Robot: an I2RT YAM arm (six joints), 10 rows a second.
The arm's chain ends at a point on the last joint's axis. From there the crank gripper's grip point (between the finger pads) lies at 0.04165 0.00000 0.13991 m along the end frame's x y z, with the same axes.
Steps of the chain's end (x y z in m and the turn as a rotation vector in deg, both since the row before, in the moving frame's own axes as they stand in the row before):
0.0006, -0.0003, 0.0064, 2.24, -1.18, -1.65
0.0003, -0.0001, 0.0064, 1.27, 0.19, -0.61
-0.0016, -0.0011, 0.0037, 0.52, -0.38, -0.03
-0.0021, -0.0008, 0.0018, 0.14, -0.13, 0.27
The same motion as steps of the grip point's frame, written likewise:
-0.0024, -0.0069, 0.0071, 2.24, -1.18, -1.65
0.0007, -0.0036, 0.0062, 1.27, 0.19, -0.61
-0.0025, -0.0024, 0.0040, 0.52, -0.38, -0.03
-0.0024, -0.0009, 0.0019, 0.14, -0.13, 0.27

